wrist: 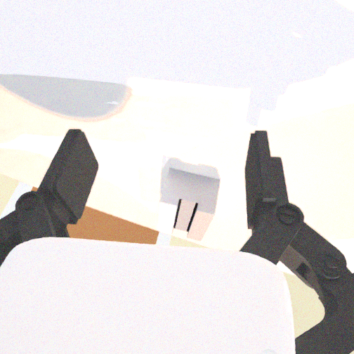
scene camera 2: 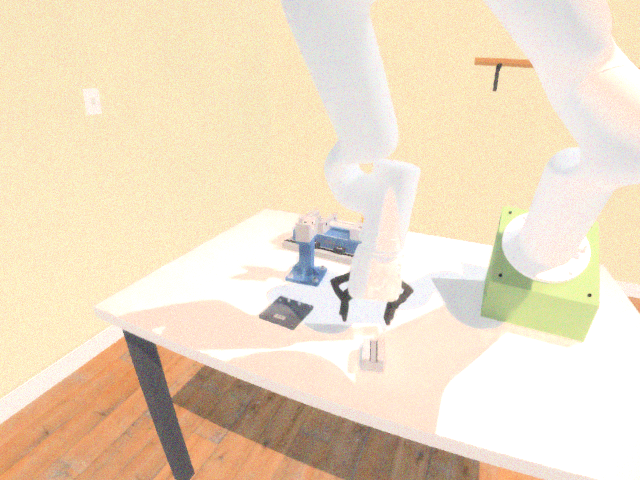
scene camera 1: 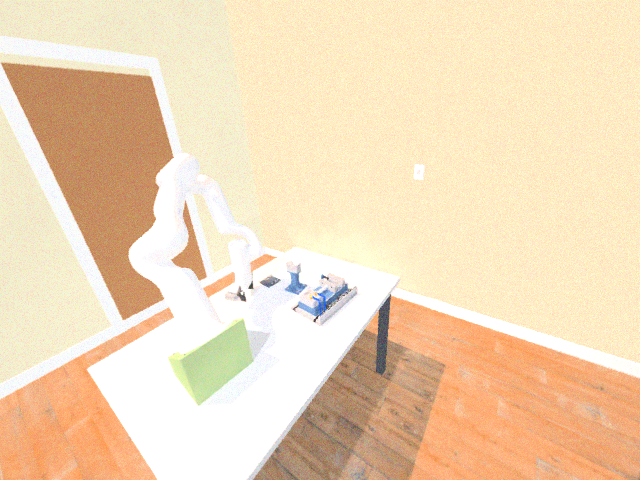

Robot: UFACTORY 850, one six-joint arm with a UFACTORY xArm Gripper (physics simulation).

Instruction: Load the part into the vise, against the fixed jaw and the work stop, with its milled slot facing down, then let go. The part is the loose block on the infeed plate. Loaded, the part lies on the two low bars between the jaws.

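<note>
A small pale block with two dark lines (scene camera 1: 233,296) (scene camera 2: 380,356) (wrist: 192,189), apparently the loose part, lies low near the table edge. Glare hides any plate under it, and I cannot tell which face holds the milled slot. My gripper (scene camera 1: 246,290) (scene camera 2: 366,319) (wrist: 166,147) is open and empty. It points down above and beside the block, which shows between the spread fingers in the wrist view, beyond them. The vise (scene camera 1: 309,308) (scene camera 2: 336,240) has a blue body and pale jaws; the arm partly hides it in the second scene view. The low bars are not distinguishable.
A blue post (scene camera 1: 295,279) (scene camera 2: 306,255) with a pale head stands between the vise and a flat dark plate (scene camera 1: 269,281) (scene camera 2: 285,313). The green robot base (scene camera 1: 217,361) (scene camera 2: 537,315) stands on the same white table (scene camera 1: 206,439) (scene camera 2: 516,413).
</note>
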